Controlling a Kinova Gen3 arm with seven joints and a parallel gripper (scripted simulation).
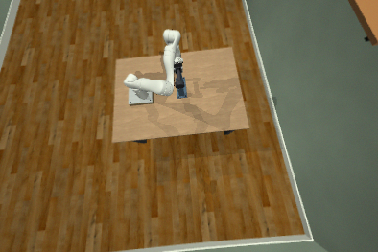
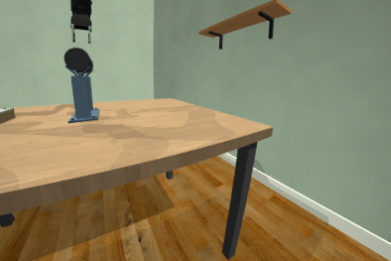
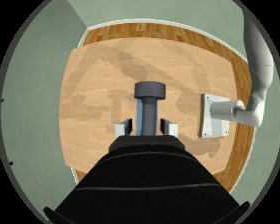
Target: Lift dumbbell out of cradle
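Right now the dumbbell is 1 cm behind my hand and 10 cm below it. From my hand the other things lie so: blue cradle (1 cm behind, 23 cm below).
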